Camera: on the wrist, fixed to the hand. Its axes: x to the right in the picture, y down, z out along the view.
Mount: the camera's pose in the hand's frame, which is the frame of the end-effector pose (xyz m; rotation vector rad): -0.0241 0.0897 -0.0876 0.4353 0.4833 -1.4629
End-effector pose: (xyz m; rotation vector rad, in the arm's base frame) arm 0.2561 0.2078 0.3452 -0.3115 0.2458 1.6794
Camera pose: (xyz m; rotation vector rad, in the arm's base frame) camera 0.1754 0.1440 0.2696 -0.4075 0.5521 0.0766
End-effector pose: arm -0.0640 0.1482 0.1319 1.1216 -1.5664 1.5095
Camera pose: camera -0.1443 0.2341 0.0821 1.4360 0.1138 0.8849
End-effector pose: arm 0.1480 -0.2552 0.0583 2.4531 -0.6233 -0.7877
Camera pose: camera 0.1613 -0.2850 0.1817 -2.5475 -1.2276 0.3486
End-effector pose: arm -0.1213 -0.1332 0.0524 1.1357 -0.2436 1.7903
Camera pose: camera -0.2424 -0.1419 0.0130 0.7109 1.0582 0.6899
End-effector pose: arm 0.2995 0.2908 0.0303 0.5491 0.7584 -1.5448
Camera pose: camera 0.3834 0.3703 -0.0239 -0.6295 -1.1326 2.5790
